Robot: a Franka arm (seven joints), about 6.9 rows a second.
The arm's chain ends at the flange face. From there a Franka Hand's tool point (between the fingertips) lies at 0.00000 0.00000 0.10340 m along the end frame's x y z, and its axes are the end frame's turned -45 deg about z.
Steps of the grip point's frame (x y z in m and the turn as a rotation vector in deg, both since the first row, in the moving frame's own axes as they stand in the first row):
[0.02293 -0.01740 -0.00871 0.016 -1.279 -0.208]
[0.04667 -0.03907 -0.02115 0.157 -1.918 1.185]
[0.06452 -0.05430 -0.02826 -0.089 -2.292 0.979]
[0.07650 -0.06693 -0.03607 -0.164 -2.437 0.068]
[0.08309 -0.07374 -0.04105 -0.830 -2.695 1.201]
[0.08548 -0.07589 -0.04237 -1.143 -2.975 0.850]
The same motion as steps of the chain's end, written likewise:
[0.00556 -0.03013 -0.00868 -0.893 -0.916 -0.208]
[0.00804 -0.06285 -0.02109 -1.245 -1.467 1.185]
[0.01006 -0.08703 -0.02818 -1.684 -1.558 0.979]
[0.00967 -0.10474 -0.03598 -1.839 -1.607 0.068]
[0.00904 -0.11537 -0.04092 -2.493 -1.319 1.201]
[0.00916 -0.11934 -0.04221 -2.912 -1.295 0.850]

